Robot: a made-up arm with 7 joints.
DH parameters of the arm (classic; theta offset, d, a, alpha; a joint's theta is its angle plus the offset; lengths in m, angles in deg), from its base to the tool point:
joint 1: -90 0.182 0.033 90
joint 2: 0 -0.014 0.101 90
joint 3: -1.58 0 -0.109 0
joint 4: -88.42 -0.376 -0.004 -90
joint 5: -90 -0.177 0.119 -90
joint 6: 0 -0.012 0.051 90
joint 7: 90 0.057 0.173 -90
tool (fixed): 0 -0.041 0 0
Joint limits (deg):
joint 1: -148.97..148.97
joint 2: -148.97..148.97
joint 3: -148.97..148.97
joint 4: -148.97..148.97
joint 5: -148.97..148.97
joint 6: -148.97..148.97
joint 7: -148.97..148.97
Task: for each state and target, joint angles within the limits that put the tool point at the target. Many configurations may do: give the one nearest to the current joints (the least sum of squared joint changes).
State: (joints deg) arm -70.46 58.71 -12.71 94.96 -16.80 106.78 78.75
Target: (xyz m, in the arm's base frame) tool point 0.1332 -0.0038 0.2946
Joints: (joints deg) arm -64.93 57.87 -11.24 95.85 -9.58 91.93 79.07
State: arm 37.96 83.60 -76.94 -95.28 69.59 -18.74 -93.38
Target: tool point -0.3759 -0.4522 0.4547
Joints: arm 88.32 80.10 -82.03 -88.67 102.44 12.25 -78.05
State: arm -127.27 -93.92 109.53 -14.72 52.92 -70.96 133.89
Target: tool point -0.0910 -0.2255 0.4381
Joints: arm -82.80 -46.54 80.79 -45.23 57.67 -66.82 148.97
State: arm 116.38 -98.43 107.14 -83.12 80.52 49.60 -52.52
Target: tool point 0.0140 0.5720 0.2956
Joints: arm 124.22 -93.70 100.71 -90.19 66.80 49.92 -59.79
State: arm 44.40 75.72 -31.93 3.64 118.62 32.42 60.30
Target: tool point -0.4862 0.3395 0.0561
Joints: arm 44.81 89.26 -34.06 0.80 128.35 42.23 21.04
